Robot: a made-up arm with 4 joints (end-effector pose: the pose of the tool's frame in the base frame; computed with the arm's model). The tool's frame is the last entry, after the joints.
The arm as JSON. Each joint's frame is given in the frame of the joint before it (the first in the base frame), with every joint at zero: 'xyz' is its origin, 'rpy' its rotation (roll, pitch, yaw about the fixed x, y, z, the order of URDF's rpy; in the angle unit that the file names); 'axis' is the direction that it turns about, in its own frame. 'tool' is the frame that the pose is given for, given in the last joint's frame.
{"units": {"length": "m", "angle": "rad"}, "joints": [
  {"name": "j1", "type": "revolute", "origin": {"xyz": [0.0, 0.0, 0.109], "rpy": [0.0, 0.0, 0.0]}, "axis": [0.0, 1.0, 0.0]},
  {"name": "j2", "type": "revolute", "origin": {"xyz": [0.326, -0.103, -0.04], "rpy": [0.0, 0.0, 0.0]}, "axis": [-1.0, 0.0, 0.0]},
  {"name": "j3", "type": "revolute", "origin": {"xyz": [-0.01, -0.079, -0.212], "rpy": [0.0, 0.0, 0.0]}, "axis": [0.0, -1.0, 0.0]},
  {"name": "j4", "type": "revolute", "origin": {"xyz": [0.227, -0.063, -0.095], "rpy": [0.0, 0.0, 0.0]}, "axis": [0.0, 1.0, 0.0]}
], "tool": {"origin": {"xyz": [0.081, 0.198, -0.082], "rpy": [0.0, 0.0, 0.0]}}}
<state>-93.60 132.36 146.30 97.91</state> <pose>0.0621 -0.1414 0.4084 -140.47 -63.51 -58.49</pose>
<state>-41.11 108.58 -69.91 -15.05</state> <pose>0.1557 -0.6623 0.3630 -72.80 9.36 -80.81</pose>
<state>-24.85 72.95 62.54 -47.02</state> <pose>0.5369 -0.0394 0.2706 -66.43 -112.10 60.57</pose>
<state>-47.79 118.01 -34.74 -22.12</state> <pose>0.2287 -0.5859 0.5895 -103.06 -21.64 -60.00</pose>
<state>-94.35 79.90 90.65 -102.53</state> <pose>0.0577 -0.0169 0.4251 55.07 59.74 -64.29</pose>
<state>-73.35 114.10 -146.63 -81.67</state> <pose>-0.0459 -0.4596 0.1584 -40.63 -5.41 -106.70</pose>
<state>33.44 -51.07 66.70 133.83</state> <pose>0.3255 0.0470 -0.2128 55.33 93.09 16.75</pose>
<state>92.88 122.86 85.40 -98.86</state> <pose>-0.1488 -0.0642 -0.2260 98.48 -51.18 86.91</pose>
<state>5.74 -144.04 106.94 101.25</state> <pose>0.4299 -0.1244 0.0918 143.32 0.02 -14.34</pose>
